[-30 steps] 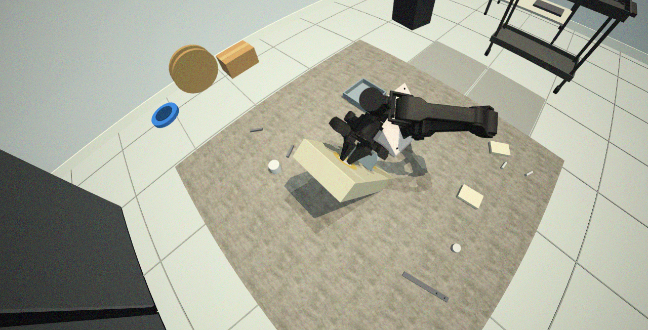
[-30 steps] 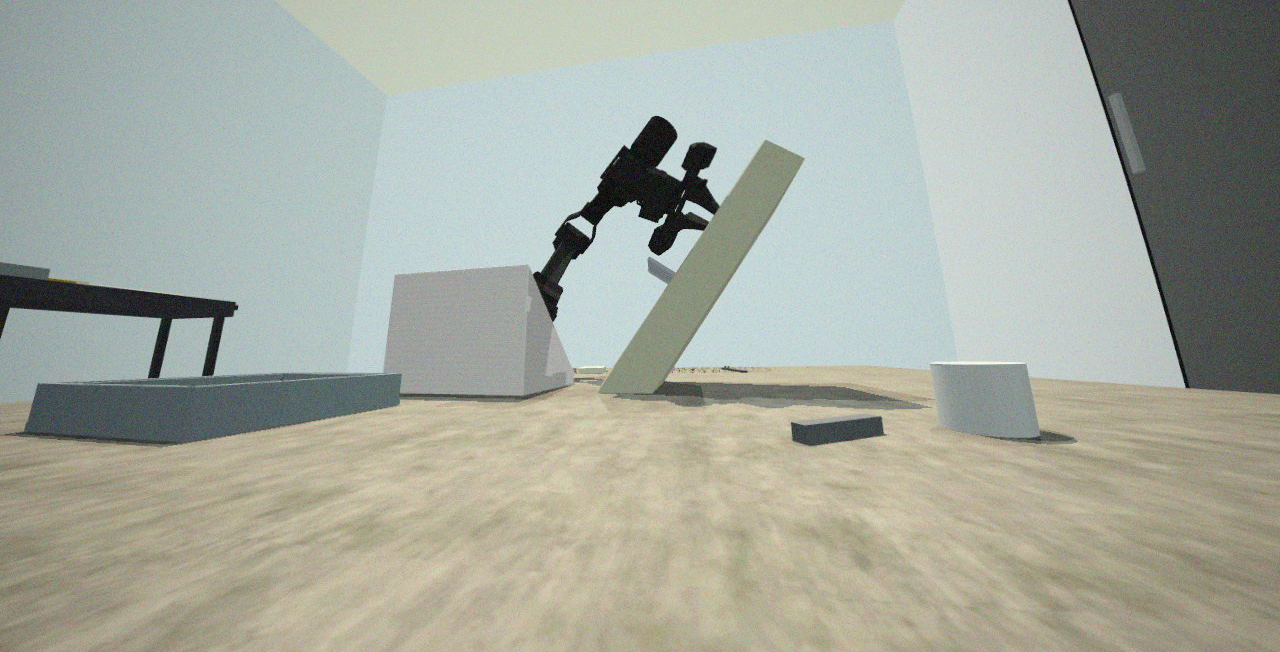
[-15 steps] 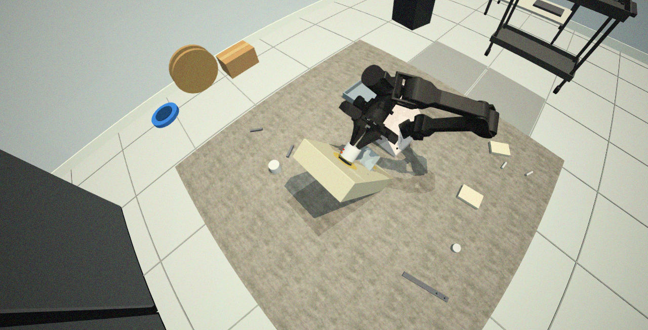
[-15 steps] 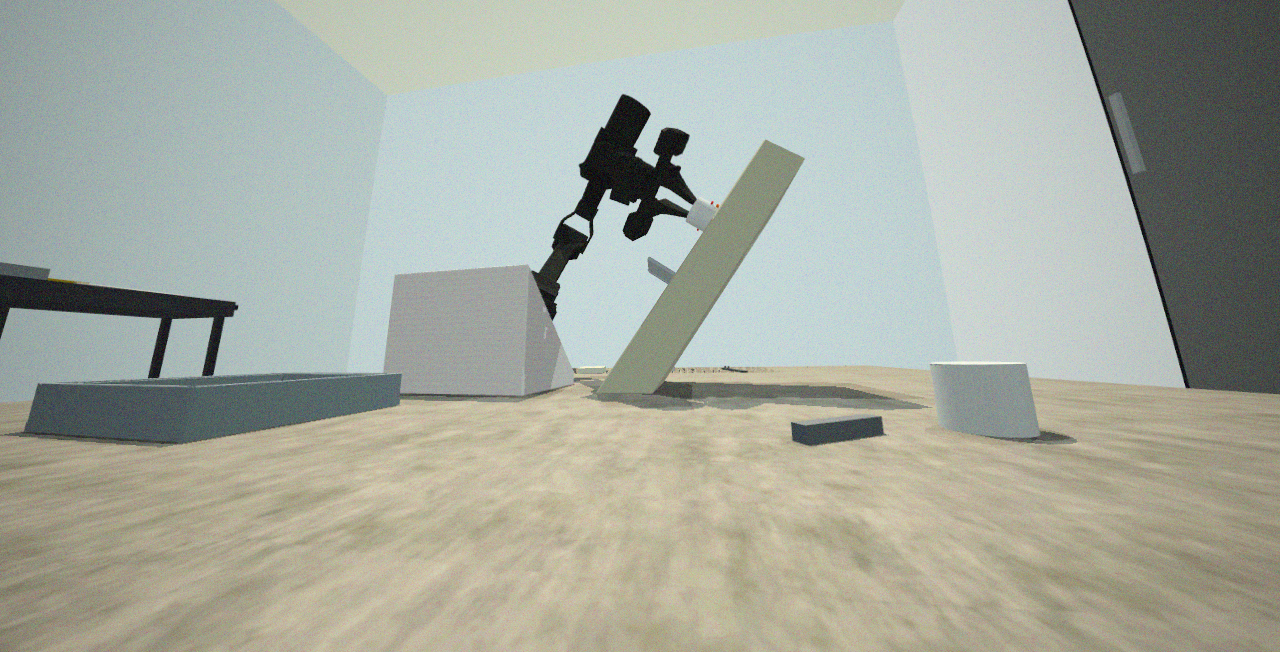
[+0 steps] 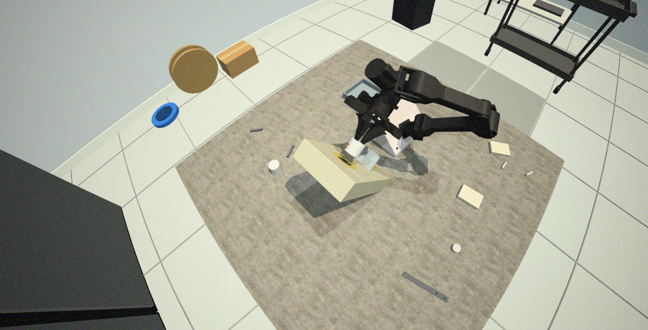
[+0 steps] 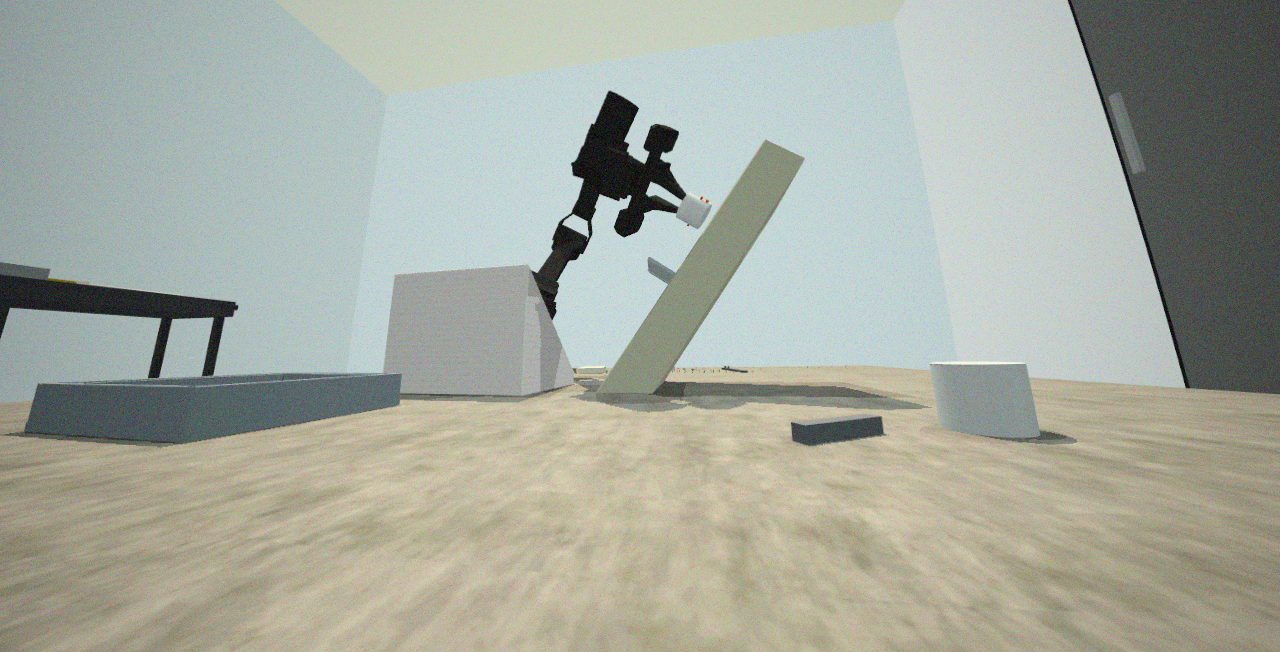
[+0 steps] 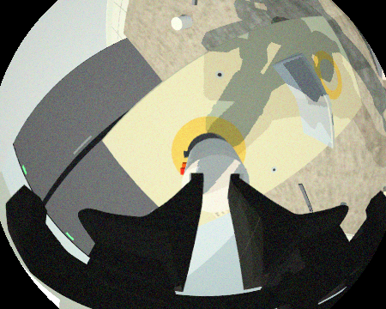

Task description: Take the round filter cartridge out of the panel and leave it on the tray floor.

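My gripper tip is 11 cm above the cream service panel, 2 cm short of it and 1 cm to the right of it. From my gripper tip the other things lie so: grey-blue tray 34 cm to the right, 32 cm behind, 27 cm below; then white round filter cartridge 1 cm below, 1 cm ahead.
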